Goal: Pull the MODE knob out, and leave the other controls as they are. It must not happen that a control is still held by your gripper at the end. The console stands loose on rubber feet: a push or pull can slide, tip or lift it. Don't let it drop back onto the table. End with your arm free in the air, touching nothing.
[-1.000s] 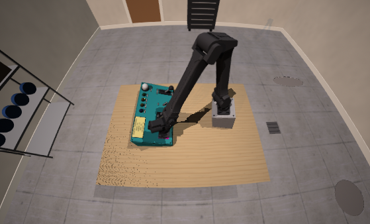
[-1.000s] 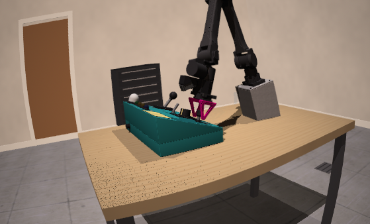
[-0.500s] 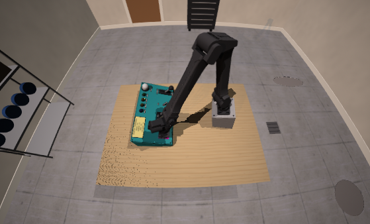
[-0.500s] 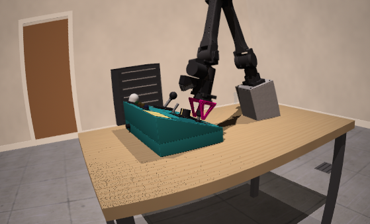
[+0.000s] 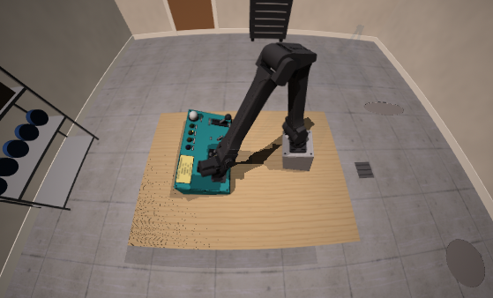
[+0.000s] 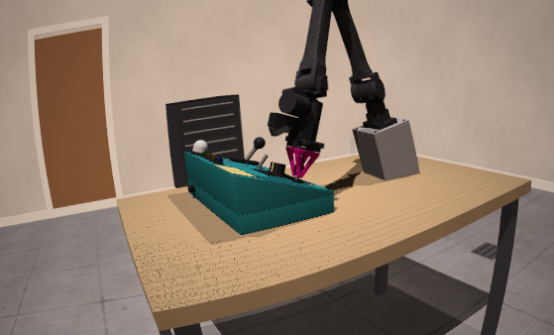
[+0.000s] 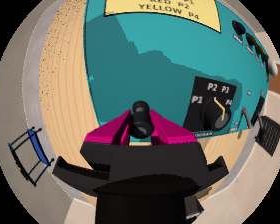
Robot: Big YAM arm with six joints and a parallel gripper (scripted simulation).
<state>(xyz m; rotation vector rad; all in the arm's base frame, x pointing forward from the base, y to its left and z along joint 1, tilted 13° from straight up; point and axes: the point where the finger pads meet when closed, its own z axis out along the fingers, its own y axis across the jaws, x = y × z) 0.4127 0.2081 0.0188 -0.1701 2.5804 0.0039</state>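
Now: the small black knob right at my hand. Round my hand: black rotary selector: 110 mm to the right, 30 mm ahead; teal console: 170 mm to the right, 50 mm ahead, 20 mm below; black ball lever: 360 mm to the right, 20 mm ahead, 10 mm above.
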